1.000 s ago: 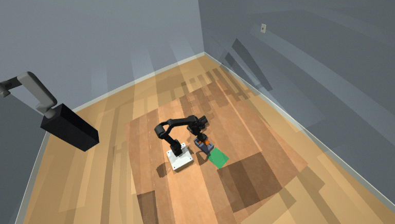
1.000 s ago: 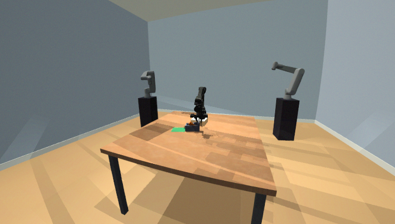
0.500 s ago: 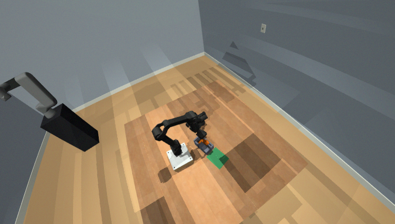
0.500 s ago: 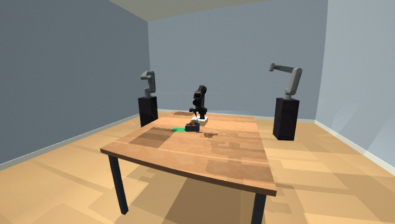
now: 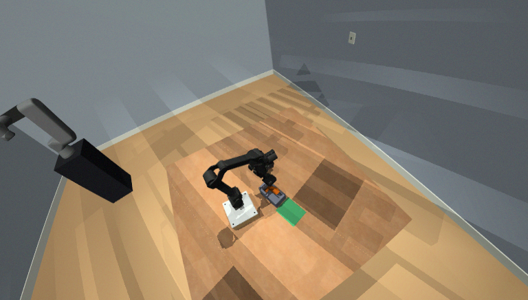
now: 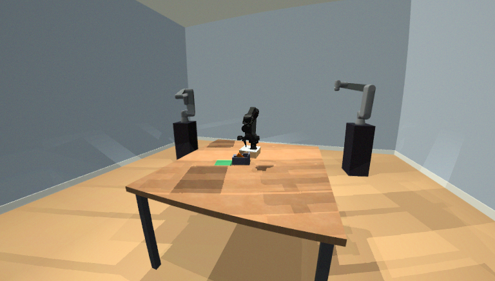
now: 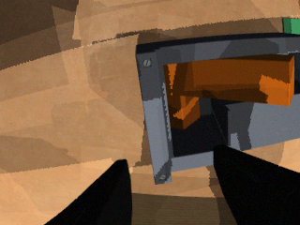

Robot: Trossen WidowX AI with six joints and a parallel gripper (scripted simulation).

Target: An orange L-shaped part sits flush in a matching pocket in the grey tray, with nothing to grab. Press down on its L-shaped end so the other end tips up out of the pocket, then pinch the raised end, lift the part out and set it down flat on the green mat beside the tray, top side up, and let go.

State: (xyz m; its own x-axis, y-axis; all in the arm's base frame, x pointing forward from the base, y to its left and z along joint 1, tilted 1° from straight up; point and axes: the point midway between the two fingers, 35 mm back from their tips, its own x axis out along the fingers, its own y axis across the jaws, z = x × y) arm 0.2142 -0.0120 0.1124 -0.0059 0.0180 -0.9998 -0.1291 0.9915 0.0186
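Now: the orange l-shaped part 100 mm below my gripper tip and 40 mm to the right of it. Also, from my gripper tip: green mat (220 mm to the right, 160 mm below, 30 mm ahead).
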